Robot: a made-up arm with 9 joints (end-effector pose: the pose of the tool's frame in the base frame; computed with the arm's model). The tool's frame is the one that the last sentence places.
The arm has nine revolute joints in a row. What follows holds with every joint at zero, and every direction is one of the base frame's. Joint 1 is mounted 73.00 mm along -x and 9.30 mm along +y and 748.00 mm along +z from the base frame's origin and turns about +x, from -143.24 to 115.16 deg. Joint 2 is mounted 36.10 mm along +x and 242.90 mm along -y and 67.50 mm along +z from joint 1 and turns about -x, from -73.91 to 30.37 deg. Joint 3 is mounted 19.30 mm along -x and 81.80 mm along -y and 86.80 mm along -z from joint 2 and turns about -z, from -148.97 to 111.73 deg. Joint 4 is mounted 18.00 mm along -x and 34.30 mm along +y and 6.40 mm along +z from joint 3 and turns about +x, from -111.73 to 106.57 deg. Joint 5 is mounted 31.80 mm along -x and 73.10 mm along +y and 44.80 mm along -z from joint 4 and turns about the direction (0.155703, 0.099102, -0.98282), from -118.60 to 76.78 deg. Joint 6 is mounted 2.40 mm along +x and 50.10 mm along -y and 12.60 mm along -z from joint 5 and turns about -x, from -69.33 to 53.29 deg. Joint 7 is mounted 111.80 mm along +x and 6.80 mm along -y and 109.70 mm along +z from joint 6 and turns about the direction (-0.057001, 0.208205, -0.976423), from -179.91 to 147.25 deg. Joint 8 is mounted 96.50 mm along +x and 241.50 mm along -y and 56.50 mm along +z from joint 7 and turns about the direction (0.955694, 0.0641, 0.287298), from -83.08 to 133.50 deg. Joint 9 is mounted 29.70 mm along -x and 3.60 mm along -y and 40.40 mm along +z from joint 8 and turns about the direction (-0.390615, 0.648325, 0.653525), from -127.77 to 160.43 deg. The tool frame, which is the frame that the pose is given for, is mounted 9.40 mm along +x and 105.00 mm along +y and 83.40 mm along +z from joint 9; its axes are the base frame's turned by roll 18.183, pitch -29.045 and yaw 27.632 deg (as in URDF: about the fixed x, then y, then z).
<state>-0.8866 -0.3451 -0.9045 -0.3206 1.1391 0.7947 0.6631 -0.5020 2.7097</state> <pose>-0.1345 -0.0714 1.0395 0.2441 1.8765 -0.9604</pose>
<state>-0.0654 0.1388 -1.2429 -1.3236 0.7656 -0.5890 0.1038 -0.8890 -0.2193</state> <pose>-0.0437 -0.3309 1.0188 -0.7399 -1.3076 0.9515</pose>
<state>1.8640 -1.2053 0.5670 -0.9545 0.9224 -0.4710 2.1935 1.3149 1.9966</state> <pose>-0.0424 -0.2683 0.4184 -2.5711 -0.9597 1.4727</pose>
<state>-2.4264 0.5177 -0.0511 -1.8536 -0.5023 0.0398 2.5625 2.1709 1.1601</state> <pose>-0.3276 0.0326 1.1730 1.6345 -1.5770 -0.7443</pose>
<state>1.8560 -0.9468 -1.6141 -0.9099 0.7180 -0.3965 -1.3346 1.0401 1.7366</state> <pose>0.0561 -0.0461 0.1995 -1.5556 -1.8424 1.1216</pose>
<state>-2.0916 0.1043 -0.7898 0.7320 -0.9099 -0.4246 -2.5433 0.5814 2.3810</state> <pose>0.0451 0.4147 0.7069 -0.2276 0.5783 -1.2201</pose>
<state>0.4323 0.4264 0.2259 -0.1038 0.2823 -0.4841 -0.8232 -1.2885 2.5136</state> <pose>0.0186 -0.4481 0.6229 -0.2753 1.8205 0.4653</pose>
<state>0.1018 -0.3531 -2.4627 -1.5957 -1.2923 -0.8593 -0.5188 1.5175 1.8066</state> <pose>-0.4149 0.0670 0.6356 0.8811 -2.0298 -0.4317</pose>
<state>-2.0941 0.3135 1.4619 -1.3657 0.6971 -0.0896 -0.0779 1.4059 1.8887</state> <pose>0.0089 0.2865 0.6274 -1.7381 0.4749 -0.6245</pose>
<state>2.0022 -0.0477 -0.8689 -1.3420 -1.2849 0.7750 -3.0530 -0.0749 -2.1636</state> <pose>-0.3944 0.4693 0.4964 0.7555 0.4383 2.2141</pose>
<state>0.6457 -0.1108 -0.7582 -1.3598 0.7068 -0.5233 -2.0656 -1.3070 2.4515</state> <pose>-0.0421 -0.2507 0.6997 -1.8678 0.2750 0.2115</pose>
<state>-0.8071 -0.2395 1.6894 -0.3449 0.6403 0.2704 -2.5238 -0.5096 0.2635</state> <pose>0.0789 -0.2309 1.1116 -0.6129 0.2860 0.7433</pose>
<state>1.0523 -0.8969 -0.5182 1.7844 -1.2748 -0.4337 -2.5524 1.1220 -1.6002</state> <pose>0.0995 -0.1777 0.0403 0.6526 1.4043 -1.1625</pose>
